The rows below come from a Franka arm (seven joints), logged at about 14 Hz.
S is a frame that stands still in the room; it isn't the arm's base.
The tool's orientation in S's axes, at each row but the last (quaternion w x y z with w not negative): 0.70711 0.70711 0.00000 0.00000; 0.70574 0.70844 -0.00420 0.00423; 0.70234 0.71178 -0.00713 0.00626; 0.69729 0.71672 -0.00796 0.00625; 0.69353 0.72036 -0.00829 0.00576; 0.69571 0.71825 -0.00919 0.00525
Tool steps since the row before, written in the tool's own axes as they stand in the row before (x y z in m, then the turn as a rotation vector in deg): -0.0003 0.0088 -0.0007 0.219 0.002 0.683; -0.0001 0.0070 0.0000 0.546 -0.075 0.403; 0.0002 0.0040 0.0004 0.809 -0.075 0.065; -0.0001 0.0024 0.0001 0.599 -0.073 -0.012; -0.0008 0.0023 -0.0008 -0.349 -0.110 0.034; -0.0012 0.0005 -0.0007 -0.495 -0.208 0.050
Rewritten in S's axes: -0.0003 0.0007 0.0088 0.219 -0.683 0.002; -0.0002 0.0000 0.0070 0.547 -0.403 -0.070; 0.0001 -0.0005 0.0040 0.810 -0.065 -0.061; -0.0001 -0.0002 0.0024 0.600 0.012 -0.061; -0.0008 0.0007 0.0023 -0.347 -0.028 -0.118; -0.0012 0.0007 0.0005 -0.491 -0.040 -0.220
